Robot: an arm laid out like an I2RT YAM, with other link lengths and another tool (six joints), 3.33 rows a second.
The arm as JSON. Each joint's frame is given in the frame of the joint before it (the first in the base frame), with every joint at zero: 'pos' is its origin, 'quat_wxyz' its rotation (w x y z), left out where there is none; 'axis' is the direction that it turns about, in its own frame. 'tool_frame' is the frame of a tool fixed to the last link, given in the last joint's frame.
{
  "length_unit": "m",
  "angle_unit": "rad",
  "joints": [
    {
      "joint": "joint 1",
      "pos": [
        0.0,
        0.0,
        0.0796
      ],
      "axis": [
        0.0,
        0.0,
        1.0
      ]
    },
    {
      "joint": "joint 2",
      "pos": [
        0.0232,
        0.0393,
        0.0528
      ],
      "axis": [
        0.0,
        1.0,
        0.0
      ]
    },
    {
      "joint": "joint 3",
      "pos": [
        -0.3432,
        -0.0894,
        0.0
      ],
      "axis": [
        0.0,
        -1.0,
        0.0
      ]
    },
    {
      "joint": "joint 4",
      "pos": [
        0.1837,
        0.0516,
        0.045
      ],
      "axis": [
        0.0,
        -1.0,
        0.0
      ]
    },
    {
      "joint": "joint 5",
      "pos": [
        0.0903,
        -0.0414,
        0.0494
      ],
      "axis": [
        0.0,
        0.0,
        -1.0
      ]
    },
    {
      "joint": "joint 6",
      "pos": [
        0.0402,
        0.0,
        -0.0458
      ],
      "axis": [
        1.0,
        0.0,
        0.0
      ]
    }
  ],
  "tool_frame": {
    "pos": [
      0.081,
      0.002,
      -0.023
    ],
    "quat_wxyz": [
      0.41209,
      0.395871,
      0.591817,
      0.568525
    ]
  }
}
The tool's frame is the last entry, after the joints.
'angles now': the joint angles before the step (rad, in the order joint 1, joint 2, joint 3, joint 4, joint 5, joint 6). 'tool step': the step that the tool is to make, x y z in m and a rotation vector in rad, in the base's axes. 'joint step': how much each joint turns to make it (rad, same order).
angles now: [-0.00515 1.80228 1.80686 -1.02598 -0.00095 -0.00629]
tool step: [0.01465 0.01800 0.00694 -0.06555 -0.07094 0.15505]
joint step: [0.05302 0.00001 0.00003 0.06941 -0.00039 -0.12208]
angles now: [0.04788 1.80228 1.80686 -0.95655 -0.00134 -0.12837]
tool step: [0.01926 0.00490 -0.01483 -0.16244 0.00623 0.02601]
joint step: [0.05760 0.05379 -0.00113 0.04119 0.15031 -0.06714]
